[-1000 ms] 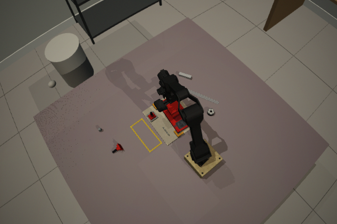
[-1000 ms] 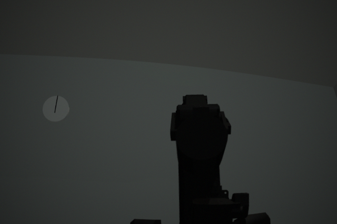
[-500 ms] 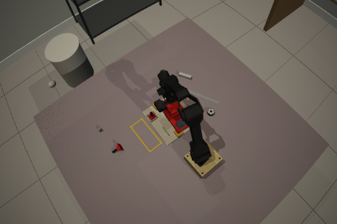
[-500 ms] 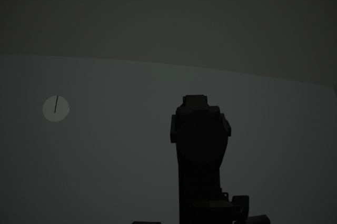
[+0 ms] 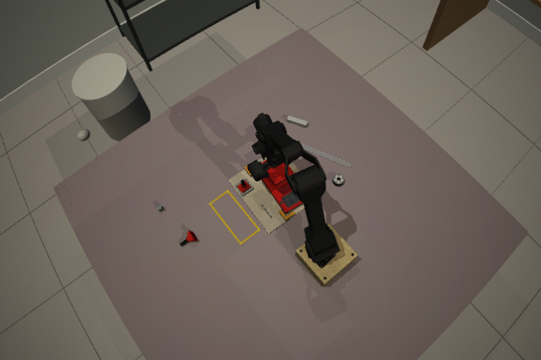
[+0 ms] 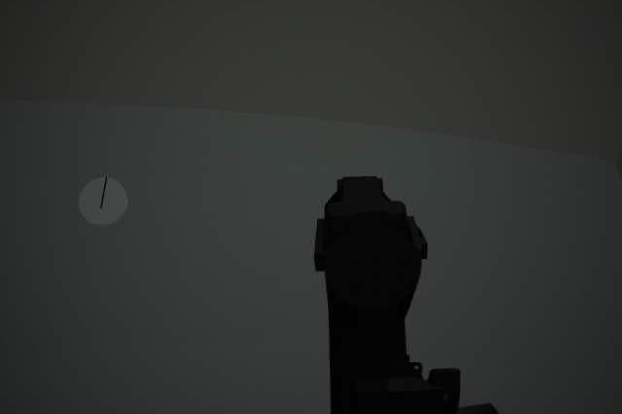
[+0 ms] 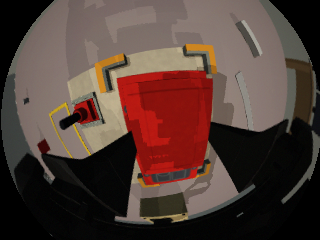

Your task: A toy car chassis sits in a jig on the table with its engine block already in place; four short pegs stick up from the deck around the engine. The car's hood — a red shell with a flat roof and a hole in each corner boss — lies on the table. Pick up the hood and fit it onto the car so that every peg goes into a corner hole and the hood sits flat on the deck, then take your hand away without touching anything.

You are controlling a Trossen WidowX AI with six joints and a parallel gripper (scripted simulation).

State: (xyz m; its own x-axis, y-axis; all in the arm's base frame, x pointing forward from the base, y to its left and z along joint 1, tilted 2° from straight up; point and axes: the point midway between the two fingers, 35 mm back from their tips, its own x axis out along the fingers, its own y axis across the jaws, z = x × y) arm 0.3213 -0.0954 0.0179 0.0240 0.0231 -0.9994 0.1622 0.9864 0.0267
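The red hood lies 10 mm above my gripper tip. Round my gripper tip: small wheel 160 mm behind, 150 mm to the right, 40 mm below; then thin grey strip 190 mm to the right, 60 mm behind, 50 mm below; then grey engine block 20 mm below.
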